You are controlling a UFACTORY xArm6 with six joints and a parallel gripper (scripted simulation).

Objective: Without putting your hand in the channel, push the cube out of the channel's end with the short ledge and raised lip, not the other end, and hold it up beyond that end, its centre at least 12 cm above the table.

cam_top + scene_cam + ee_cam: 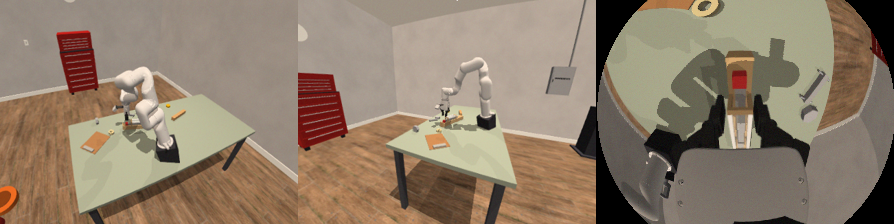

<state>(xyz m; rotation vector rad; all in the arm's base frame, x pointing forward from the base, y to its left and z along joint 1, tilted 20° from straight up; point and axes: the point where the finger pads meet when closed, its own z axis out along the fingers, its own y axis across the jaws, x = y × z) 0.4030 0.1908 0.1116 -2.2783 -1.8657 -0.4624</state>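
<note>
Right now the red cube is 8 cm below my hand. From my hand the other things lie so: grey tool (20 cm ahead, 7 cm to the right, 13 cm below); then thin grey rod (1 cm behind, 8 cm to the right, 8 cm below); then wooden channel (2 cm behind, 13 cm to the right, 8 cm below).
</note>
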